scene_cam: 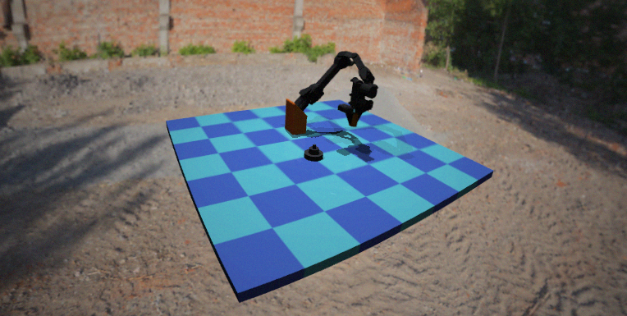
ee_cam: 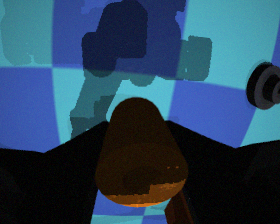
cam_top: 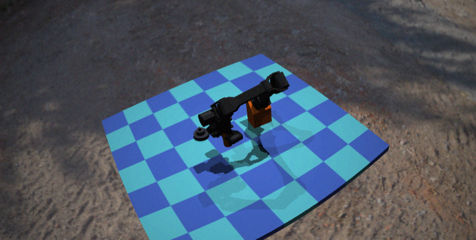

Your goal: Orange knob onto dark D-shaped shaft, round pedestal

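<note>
Right now the pedestal is 25 cm to the right of my gripper tip, 8 cm below it and 2 cm ahead of it. Round my gripper tip: orange knob: 2 cm above.
</note>
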